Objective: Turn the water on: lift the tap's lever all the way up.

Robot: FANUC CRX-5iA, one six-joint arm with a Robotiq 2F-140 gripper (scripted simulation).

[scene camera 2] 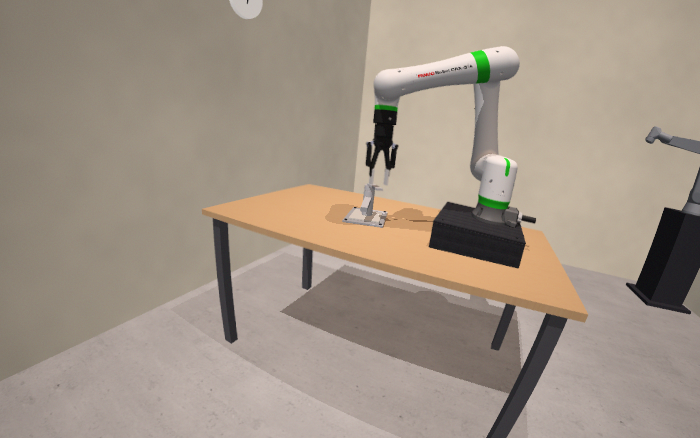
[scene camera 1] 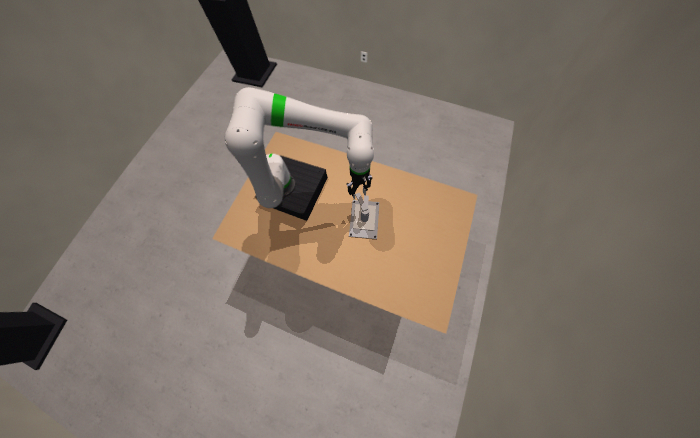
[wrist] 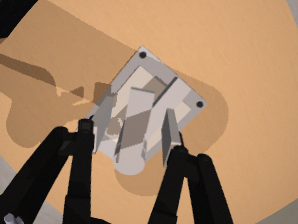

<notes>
In view: my gripper point(scene camera 2: 378, 184).
My gripper shows as well in the wrist view point(wrist: 138, 113).
</notes>
